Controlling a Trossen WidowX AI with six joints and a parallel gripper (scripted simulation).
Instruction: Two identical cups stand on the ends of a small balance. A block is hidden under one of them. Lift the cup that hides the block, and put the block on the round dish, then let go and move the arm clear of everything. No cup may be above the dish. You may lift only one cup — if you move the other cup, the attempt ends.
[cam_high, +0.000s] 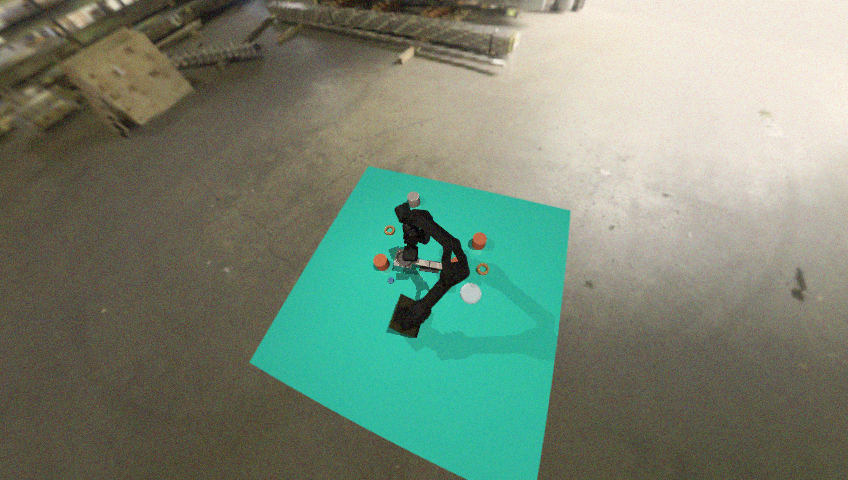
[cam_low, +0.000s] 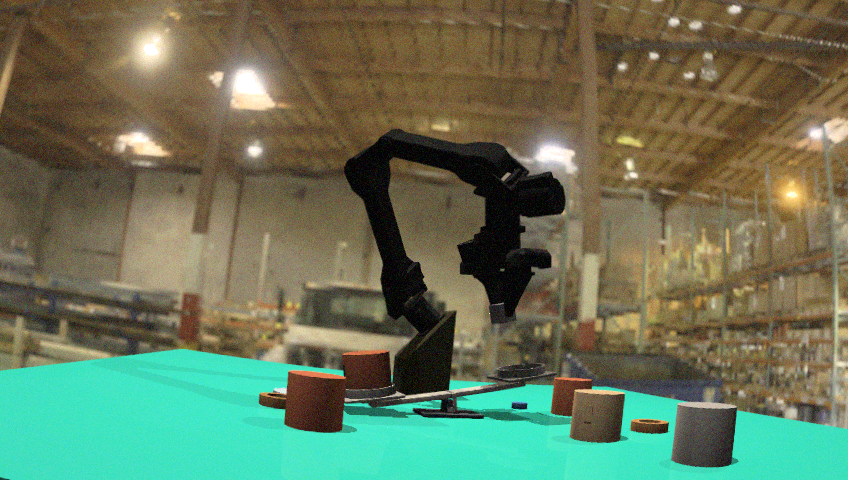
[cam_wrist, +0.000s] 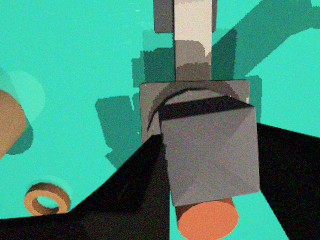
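The pale round dish is 30 cm to the right of my gripper tip, 16 cm below it and 10 cm behind it. From my gripper tip the other things lie so: small balance 13 cm below, 7 cm to the right, 1 cm behind; then grey block 1 cm above; then small blue disc 16 cm below, 13 cm behind, 10 cm to the left.
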